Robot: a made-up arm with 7 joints. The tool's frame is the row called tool.
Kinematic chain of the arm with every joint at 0, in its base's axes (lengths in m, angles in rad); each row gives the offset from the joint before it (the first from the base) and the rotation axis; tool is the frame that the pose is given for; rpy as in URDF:
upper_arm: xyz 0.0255 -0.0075 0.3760 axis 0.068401 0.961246 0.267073
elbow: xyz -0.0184 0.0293 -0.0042 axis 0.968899 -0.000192 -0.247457
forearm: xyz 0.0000 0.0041 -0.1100 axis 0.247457 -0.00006 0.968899
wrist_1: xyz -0.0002 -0.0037 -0.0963 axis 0.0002 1 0.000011
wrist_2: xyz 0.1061 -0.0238 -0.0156 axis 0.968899 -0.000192 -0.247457
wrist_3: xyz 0.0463 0.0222 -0.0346 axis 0.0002 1 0.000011
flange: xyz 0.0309 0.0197 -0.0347 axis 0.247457 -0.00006 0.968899
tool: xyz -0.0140 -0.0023 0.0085 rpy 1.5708 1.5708 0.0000
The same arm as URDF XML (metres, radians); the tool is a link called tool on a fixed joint. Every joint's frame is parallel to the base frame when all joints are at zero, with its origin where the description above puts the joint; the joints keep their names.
<robot name="arm">
  <link name="base_link"/>
  <link name="link1"/>
  <link name="link2"/>
  <link name="link3"/>
  <link name="link4"/>
  <link name="link5"/>
  <link name="link6"/>
  <link name="link7"/>
  <link name="tool"/>
  <joint name="upper_arm" type="continuous">
    <parent link="base_link"/>
    <child link="link1"/>
    <origin xyz="0.0255 -0.0075 0.376" rpy="0 0 0"/>
    <axis xyz="0.068403 0.961235 0.26711"/>
  </joint>
  <joint name="elbow" type="continuous">
    <parent link="link1"/>
    <child link="link2"/>
    <origin xyz="-0.0184 0.0293 -0.0042" rpy="0 0 0"/>
    <axis xyz="0.968889 -0.0002 -0.247497"/>
  </joint>
  <joint name="forearm" type="continuous">
    <parent link="link2"/>
    <child link="link3"/>
    <origin xyz="0 0.0041 -0.11" rpy="0 0 0"/>
    <axis xyz="0.247497 -0.0001 0.968889"/>
  </joint>
  <joint name="wrist_1" type="continuous">
    <parent link="link3"/>
    <child link="link4"/>
    <origin xyz="-0.0002 -0.0037 -0.0963" rpy="0 0 0"/>
    <axis xyz="0.0002 1 0"/>
  </joint>
  <joint name="wrist_2" type="continuous">
    <parent link="link4"/>
    <child link="link5"/>
    <origin xyz="0.1061 -0.0238 -0.0156" rpy="0 0 0"/>
    <axis xyz="0.968889 -0.0002 -0.247497"/>
  </joint>
  <joint name="wrist_3" type="continuous">
    <parent link="link5"/>
    <child link="link6"/>
    <origin xyz="0.0463 0.0222 -0.0346" rpy="0 0 0"/>
    <axis xyz="0.0002 1 0"/>
  </joint>
  <joint name="flange" type="continuous">
    <parent link="link6"/>
    <child link="link7"/>
    <origin xyz="0.0309 0.0197 -0.0347" rpy="0 0 0"/>
    <axis xyz="0.247497 -0.0001 0.968889"/>
  </joint>
  <joint name="tool_joint" type="fixed">
    <parent link="link7"/>
    <child link="tool"/>
    <origin xyz="-0.014 -0.0023 0.0085" rpy="1.5708 1.5708 0"/>
  </joint>
</robot>

